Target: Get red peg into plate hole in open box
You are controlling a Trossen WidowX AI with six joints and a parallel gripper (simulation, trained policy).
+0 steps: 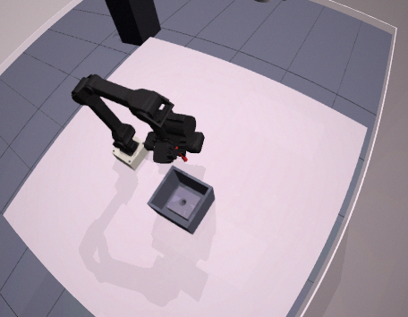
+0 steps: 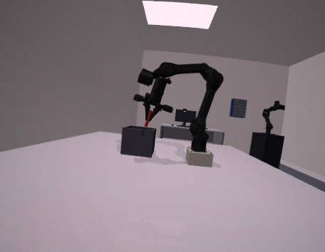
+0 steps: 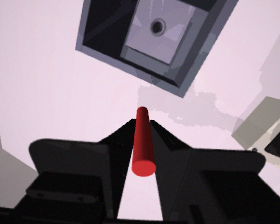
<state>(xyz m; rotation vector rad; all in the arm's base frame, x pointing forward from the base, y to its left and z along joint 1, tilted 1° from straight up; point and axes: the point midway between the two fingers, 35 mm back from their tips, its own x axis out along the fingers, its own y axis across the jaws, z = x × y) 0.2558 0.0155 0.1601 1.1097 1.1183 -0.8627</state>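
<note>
Now: the light grey plate 40 mm ahead of my gripper tip, 110 mm to the right of it and 140 mm below it. The rest, counted from my gripper tip: red peg (10 mm above).
</note>
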